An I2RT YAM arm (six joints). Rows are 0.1 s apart.
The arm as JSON. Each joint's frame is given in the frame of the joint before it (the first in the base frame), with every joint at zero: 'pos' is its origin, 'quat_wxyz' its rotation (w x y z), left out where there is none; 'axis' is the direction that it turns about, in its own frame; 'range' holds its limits. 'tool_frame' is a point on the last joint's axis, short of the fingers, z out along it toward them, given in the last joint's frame.
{
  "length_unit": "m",
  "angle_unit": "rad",
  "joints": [
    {
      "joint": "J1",
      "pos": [
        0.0,
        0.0,
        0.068
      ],
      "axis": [
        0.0,
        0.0,
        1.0
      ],
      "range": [
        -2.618,
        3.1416
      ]
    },
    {
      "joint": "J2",
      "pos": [
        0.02,
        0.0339,
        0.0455
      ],
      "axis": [
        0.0,
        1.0,
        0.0
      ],
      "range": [
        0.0,
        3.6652
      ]
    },
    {
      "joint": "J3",
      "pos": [
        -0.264,
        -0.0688,
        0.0
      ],
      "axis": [
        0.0,
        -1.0,
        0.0
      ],
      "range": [
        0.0,
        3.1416
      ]
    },
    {
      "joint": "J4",
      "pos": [
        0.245,
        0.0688,
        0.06
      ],
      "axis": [
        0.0,
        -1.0,
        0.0
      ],
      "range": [
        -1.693,
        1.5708
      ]
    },
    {
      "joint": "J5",
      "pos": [
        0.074,
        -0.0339,
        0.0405
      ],
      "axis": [
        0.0,
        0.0,
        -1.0
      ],
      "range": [
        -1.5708,
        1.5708
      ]
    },
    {
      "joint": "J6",
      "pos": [
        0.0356,
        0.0,
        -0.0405
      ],
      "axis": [
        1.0,
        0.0,
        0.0
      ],
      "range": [
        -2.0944,
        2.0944
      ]
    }
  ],
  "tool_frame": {
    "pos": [
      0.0,
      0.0,
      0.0
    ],
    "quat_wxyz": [
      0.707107,
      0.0,
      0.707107,
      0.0
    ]
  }
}
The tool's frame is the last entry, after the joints.
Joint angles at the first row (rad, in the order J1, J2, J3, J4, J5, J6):
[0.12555, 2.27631, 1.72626, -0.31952, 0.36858, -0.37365]
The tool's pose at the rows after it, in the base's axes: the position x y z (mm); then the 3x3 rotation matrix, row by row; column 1 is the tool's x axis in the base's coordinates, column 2 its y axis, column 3 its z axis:
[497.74, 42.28, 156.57], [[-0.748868, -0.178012, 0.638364], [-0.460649, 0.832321, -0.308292], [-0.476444, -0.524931, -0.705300]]
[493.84, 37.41, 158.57], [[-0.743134, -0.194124, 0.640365], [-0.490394, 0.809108, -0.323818], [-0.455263, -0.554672, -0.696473]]
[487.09, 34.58, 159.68], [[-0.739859, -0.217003, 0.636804], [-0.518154, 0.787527, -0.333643], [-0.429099, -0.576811, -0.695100]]
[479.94, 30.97, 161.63], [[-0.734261, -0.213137, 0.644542], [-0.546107, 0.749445, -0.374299], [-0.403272, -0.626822, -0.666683]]
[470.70, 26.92, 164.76], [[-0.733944, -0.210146, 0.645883], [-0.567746, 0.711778, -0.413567], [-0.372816, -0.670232, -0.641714]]
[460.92, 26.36, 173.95], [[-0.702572, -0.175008, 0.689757], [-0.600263, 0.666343, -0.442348], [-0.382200, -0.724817, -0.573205]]
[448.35, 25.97, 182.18], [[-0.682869, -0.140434, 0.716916], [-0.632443, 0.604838, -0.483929], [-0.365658, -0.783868, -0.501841]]
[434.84, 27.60, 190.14], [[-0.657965, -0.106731, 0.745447], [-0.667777, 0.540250, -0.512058], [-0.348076, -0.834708, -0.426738]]
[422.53, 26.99, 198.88], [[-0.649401, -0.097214, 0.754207], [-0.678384, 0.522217, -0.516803], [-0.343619, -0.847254, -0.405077]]
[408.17, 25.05, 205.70], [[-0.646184, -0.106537, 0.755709], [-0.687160, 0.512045, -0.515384], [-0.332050, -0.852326, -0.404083]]
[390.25, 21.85, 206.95], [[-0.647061, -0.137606, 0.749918], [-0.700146, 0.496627, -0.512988], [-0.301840, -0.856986, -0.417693]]
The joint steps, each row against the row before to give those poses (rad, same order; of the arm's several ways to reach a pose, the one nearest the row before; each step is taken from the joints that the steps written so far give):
[-0.01390, -0.00595, -0.00817, 0.00593, 0.01851, -0.04252]
[-0.00813, -0.02060, -0.02981, 0.01826, 0.01165, -0.04608]
[-0.00382, -0.02714, -0.04091, 0.01224, 0.00773, -0.03970]
[-0.00307, -0.03299, -0.05595, 0.04779, 0.04327, -0.05067]
[-0.00388, -0.03997, -0.05967, 0.03822, 0.04137, -0.04659]
[0.00345, -0.05901, -0.08491, 0.11365, 0.04007, -0.06280]
[0.00561, -0.06115, -0.08923, 0.10814, 0.05633, -0.07561]
[0.00997, -0.06093, -0.09094, 0.11919, 0.04604, -0.08414]
[0.00243, -0.05702, -0.05348, 0.02386, 0.00918, -0.02557]
[-0.00087, -0.06149, -0.05409, -0.00496, -0.00230, -0.01651]
[-0.00345, -0.06507, -0.07123, -0.01058, -0.00672, -0.02373]

